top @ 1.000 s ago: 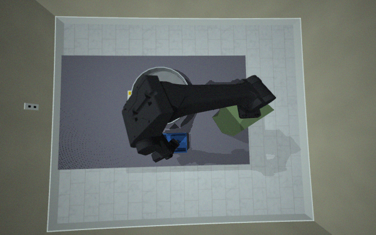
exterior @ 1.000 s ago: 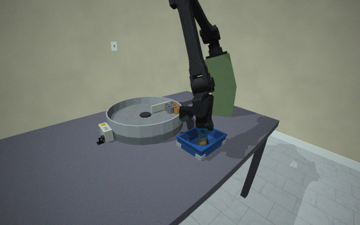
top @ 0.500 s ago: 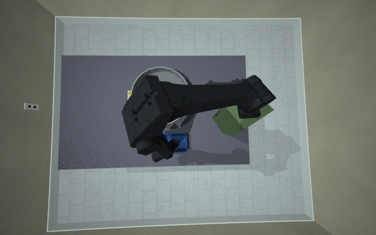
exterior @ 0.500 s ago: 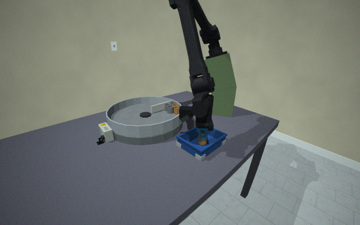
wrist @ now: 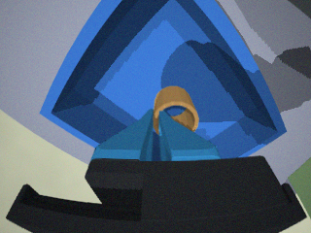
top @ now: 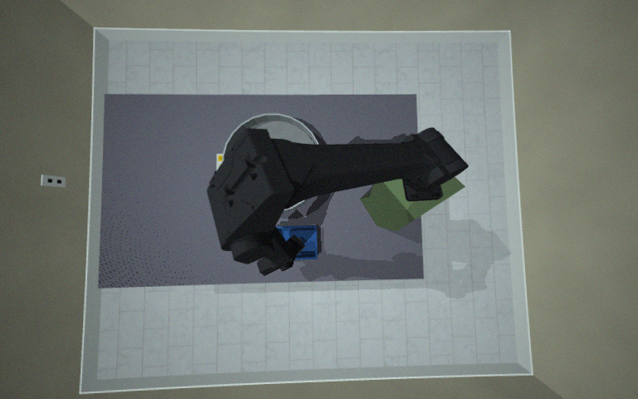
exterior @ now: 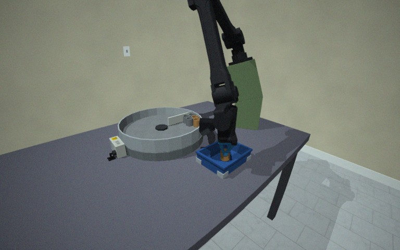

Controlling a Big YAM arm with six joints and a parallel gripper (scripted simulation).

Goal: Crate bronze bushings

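Now: hand 10 mm past the blue crate, 10 mm to the left of it and 20 mm above it. The rest, counted from my hand: grey turning table 60 mm ahead, 360 mm to the right, 10 mm above.
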